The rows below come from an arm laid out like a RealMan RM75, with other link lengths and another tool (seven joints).
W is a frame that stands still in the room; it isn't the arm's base.
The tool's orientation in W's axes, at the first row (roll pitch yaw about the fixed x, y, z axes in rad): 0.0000 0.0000 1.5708
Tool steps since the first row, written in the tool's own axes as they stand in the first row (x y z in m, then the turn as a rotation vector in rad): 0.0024 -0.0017 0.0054 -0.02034 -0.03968 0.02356; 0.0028 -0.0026 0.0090 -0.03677 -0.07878 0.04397; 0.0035 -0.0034 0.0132 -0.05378 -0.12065 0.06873; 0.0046 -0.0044 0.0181 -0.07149 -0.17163 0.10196; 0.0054 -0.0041 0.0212 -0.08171 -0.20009 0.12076; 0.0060 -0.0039 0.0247 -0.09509 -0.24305 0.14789
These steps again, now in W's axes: 0.0017 0.0024 0.0054 0.03968 -0.02034 0.02356; 0.0026 0.0028 0.0090 0.07878 -0.03677 0.04397; 0.0034 0.0035 0.0132 0.12065 -0.05378 0.06873; 0.0044 0.0046 0.0181 0.17163 -0.07149 0.10196; 0.0041 0.0054 0.0212 0.20009 -0.08171 0.12076; 0.0039 0.0060 0.0247 0.24305 -0.09509 0.14789
